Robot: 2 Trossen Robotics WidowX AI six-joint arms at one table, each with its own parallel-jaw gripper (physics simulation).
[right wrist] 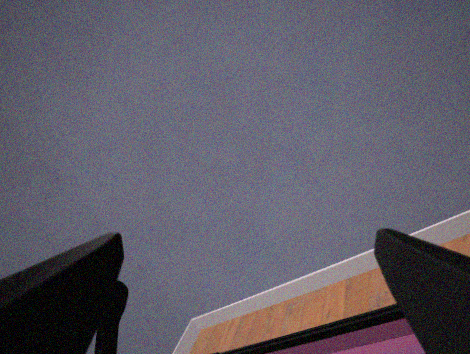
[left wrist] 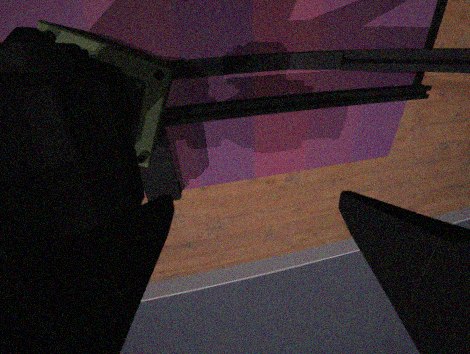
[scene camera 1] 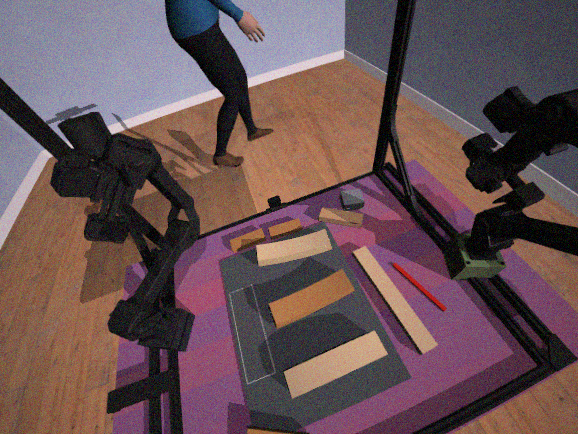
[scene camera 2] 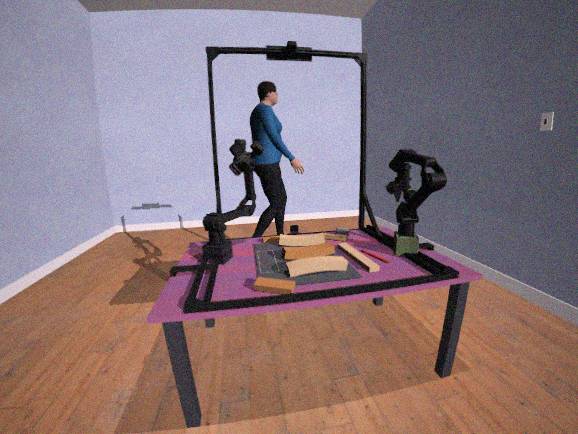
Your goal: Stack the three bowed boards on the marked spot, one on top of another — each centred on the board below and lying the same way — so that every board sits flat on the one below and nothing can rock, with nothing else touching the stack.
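Where they show: left gripper, fingertip midpoint: [left wrist: 256, 201]; right gripper, fingertip midpoint: [right wrist: 249, 243] [scene camera 1: 128, 216] [scene camera 2: 254, 156]; left arm's base, origin of the base link: [left wrist: 101, 106] [scene camera 1: 479, 249] [scene camera 2: 406, 234]; right arm's base, origin of the base link: [scene camera 1: 159, 325] [scene camera 2: 217, 243].
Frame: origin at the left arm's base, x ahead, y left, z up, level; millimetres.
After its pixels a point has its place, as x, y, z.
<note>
Three bowed boards lie apart on the dark mat [scene camera 1: 235, 270] @(703, 45, -86): a pale one [scene camera 1: 295, 247] @(503, -24, -46) [scene camera 2: 301, 240] @(508, 0, -56) at the back, its middle low; an orange one [scene camera 1: 311, 298] @(445, 134, -49) [scene camera 2: 309, 251] @(436, 156, -53) in the middle, its bow hard to tell; a pale one [scene camera 1: 336, 364] @(378, 288, -36) [scene camera 2: 318, 265] @(370, 311, -49) at the front, arching up. The marked spot [scene camera 1: 238, 337] @(645, 244, -87) is a thin white outline at the mat's left, with no board on it. My left gripper [left wrist: 256, 201] @(11, -110, 119) is open and empty, raised at the picture's right. My right gripper [right wrist: 249, 243] @(676, 164, 374) is open and empty, raised at the picture's left, away from the boards.
A long pale strip [scene camera 1: 395, 300] @(219, 122, -71) [scene camera 2: 359, 256] @(215, 134, -71) and a red stick [scene camera 1: 419, 286] @(144, 74, -86) [scene camera 2: 375, 256] @(142, 81, -87) lie right of the mat. Small blocks [scene camera 1: 285, 228] @(550, -112, -72) [scene camera 1: 341, 217] @(357, -155, -66) and a grey block [scene camera 1: 352, 198] @(317, -232, -57) lie behind. An orange block [scene camera 2: 274, 285] @(497, 472, -67) lies at the front. Black frame uprights [scene camera 2: 364, 140] @(203, -378, 454) flank the table.
</note>
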